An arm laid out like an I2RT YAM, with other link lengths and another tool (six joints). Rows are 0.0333 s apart.
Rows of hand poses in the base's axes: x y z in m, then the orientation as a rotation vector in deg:
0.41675, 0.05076, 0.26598, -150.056, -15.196, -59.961
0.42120, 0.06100, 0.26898, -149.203, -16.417, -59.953
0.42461, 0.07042, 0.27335, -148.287, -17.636, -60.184
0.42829, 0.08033, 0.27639, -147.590, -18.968, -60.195
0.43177, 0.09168, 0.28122, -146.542, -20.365, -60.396
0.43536, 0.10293, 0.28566, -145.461, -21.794, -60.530
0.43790, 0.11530, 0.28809, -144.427, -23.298, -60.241
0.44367, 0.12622, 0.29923, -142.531, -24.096, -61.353
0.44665, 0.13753, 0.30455, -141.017, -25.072, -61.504
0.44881, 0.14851, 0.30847, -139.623, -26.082, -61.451
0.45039, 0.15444, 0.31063, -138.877, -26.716, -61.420
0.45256, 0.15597, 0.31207, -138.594, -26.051, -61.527
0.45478, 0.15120, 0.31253, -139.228, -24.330, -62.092
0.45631, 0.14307, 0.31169, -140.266, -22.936, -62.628
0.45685, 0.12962, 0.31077, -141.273, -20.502, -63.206
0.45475, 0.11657, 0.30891, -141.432, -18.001, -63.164
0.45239, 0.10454, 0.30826, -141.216, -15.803, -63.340
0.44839, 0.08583, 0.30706, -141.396, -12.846, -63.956
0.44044, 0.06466, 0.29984, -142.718, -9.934, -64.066
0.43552, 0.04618, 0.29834, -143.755, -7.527, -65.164
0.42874, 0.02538, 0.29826, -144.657, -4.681, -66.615
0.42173, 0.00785, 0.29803, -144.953, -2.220, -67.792
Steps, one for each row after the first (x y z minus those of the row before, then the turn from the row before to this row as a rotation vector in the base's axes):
0.00445, 0.01024, 0.00300, 0.334, -0.288, 1.058
0.00341, 0.00942, 0.00437, 0.322, -0.463, 1.026
0.00368, 0.00991, 0.00304, 0.132, -0.295, 1.064
0.00348, 0.01135, 0.00483, 0.356, -0.495, 1.192
0.00359, 0.01125, 0.00444, 0.372, -0.464, 1.242
0.00254, 0.01237, 0.00243, 0.375, -0.184, 1.377
0.00577, 0.01092, 0.01114, 1.087, -1.178, 0.945
0.00298, 0.01131, 0.00532, 0.866, -0.501, 1.154
0.00216, 0.01098, 0.00392, 0.779, -0.355, 1.185
0.00158, 0.00593, 0.00216, 0.374, -0.208, 0.691
0.00217, 0.00153, 0.00144, 0.492, 0.007, -0.297
0.00222, -0.00477, 0.00046, 0.060, 0.028, -1.434
0.00153, -0.00813, -0.00084, -0.425, 0.052, -1.402
0.00054, -0.01345, -0.00092, -0.021, 0.192, -2.010
-0.00210, -0.01305, -0.00186, 0.824, 0.464, -1.537
-0.00236, -0.01203, -0.00065, 0.953, 0.191, -1.288
-0.00400, -0.01871, -0.00120, 0.753, 0.096, -2.043
-0.00795, -0.02117, -0.00722, -0.154, 0.676, -2.305
-0.00492, -0.01848, -0.00150, -0.398, -0.125, -2.173
-0.00678, -0.02080, -0.00008, -0.292, -0.329, -2.493
-0.00701, -0.01753, -0.00023, 0.137, -0.362, -1.965

